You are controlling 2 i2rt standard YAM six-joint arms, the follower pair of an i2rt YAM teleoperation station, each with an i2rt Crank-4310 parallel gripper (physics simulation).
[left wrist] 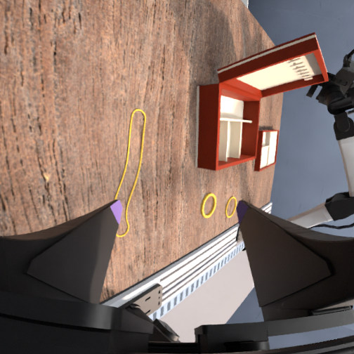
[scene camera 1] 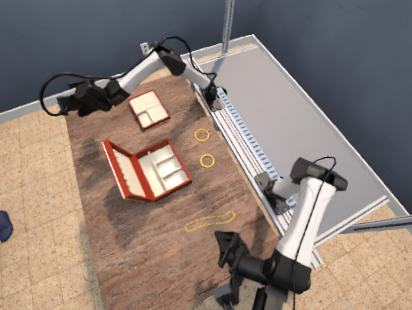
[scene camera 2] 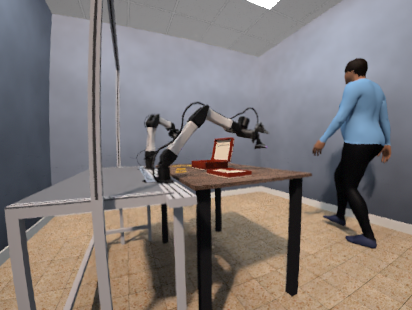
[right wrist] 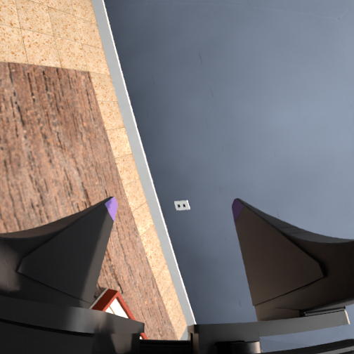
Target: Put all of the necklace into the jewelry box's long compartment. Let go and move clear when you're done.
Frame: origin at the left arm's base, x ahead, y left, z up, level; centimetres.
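Where they show: left gripper, fingertip midpoint: point(scene camera 1: 219, 241); right gripper, fingertip midpoint: point(scene camera 2: 268, 140); left arm's base, link origin: point(scene camera 1: 270, 192) point(scene camera 2: 149, 169); right arm's base, link origin: point(scene camera 1: 210, 97) point(scene camera 2: 163, 180).
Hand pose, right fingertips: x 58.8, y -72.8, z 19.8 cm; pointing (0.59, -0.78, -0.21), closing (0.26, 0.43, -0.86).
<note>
Each offset is from my right fingertips to the centre of the thing. "*": to the spot under its first point.
The yellow necklace {* dx -18.0, dy +70.2, dz -18.5 cm} point(scene camera 1: 186, 227) point(left wrist: 138, 110) lies as a long narrow loop on the wooden table. The red jewelry box point(scene camera 1: 175, 192) point(scene camera 2: 202, 164) point(left wrist: 209, 127) stands with its lid tilted open. Its pale long compartment {* dx -12.9, dy +42.6, dz -18.2 cm} point(scene camera 1: 151, 175) point(left wrist: 231, 107) runs beside the hinge and shows no necklace. My left gripper point(scene camera 1: 219, 262) point(left wrist: 178, 203) is open and empty, above the table near the necklace. My right gripper point(scene camera 1: 75, 106) point(scene camera 2: 265, 139) point(right wrist: 174, 200) is open and empty, raised high near the table's upper left corner in scene camera 1.
Two yellow rings, one {dx -43.0, dy +32.6, dz -18.6 cm} point(scene camera 1: 202, 129) above the other {dx -39.2, dy +46.8, dz -18.5 cm} point(scene camera 1: 207, 155) in scene camera 1, lie between the box and the robot's rail. A shallow red tray {* dx -28.1, dy +17.3, dz -17.7 cm} point(scene camera 1: 163, 121) point(left wrist: 258, 151) with pale compartments lies beyond the box. The box's open lid {* dx -4.3, dy +44.9, dz +3.9 cm} point(scene camera 1: 114, 170) point(left wrist: 272, 57) stands up as an obstacle.
</note>
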